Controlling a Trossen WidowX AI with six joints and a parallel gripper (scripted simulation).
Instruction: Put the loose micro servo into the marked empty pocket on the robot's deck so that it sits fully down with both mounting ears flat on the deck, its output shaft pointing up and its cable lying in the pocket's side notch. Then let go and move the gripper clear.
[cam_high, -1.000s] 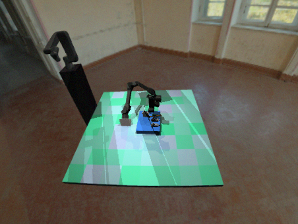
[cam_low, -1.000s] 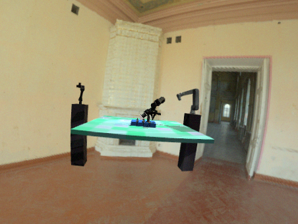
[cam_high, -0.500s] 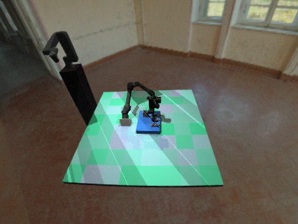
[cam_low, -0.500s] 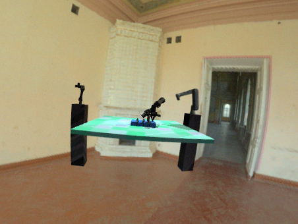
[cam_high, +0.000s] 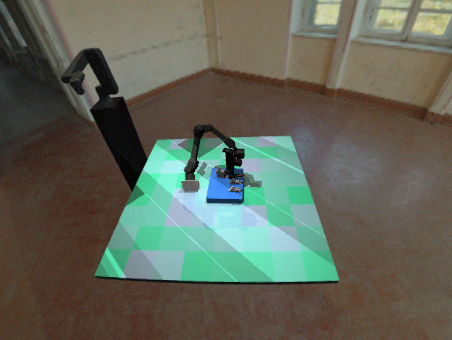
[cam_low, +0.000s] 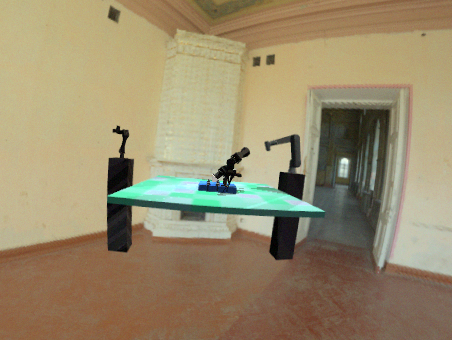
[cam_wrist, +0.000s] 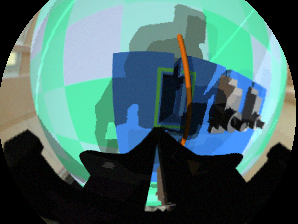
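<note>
Now: gripper tip 8 cm to the left of the blue deck, 8 cm past it and 3 cm above it.
</note>
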